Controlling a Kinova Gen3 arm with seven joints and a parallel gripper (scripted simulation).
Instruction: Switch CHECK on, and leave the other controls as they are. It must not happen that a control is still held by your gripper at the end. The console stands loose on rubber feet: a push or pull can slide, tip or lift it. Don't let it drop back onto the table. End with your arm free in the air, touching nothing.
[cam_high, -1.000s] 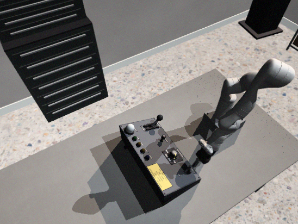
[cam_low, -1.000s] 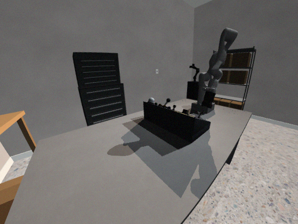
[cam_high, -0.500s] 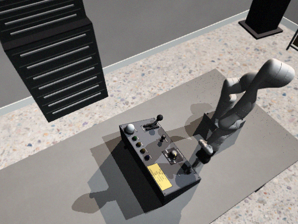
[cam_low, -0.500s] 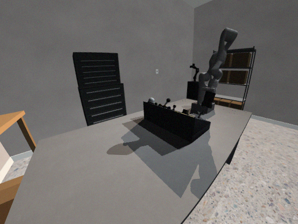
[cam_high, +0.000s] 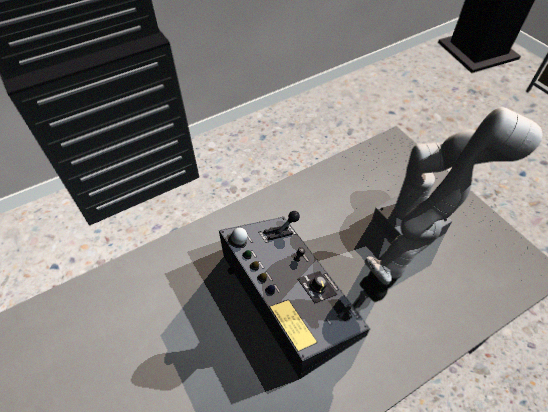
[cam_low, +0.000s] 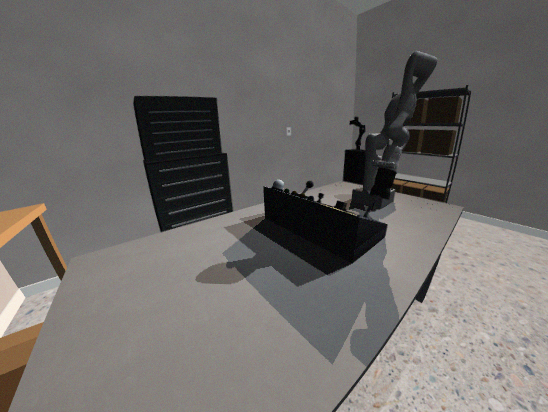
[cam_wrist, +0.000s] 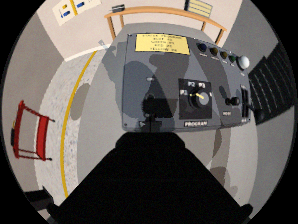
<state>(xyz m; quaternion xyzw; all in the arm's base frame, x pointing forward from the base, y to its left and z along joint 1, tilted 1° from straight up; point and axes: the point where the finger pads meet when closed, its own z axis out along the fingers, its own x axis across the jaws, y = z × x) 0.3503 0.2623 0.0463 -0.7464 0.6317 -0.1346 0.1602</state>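
The small switch lies 5 cm ahead of my hand, 1 cm to the left of it and 1 cm below it. Also, from my hand: dark console 12 cm ahead, 16 cm to the right, 3 cm below; ball-topped lever 9 cm ahead, 35 cm to the right.
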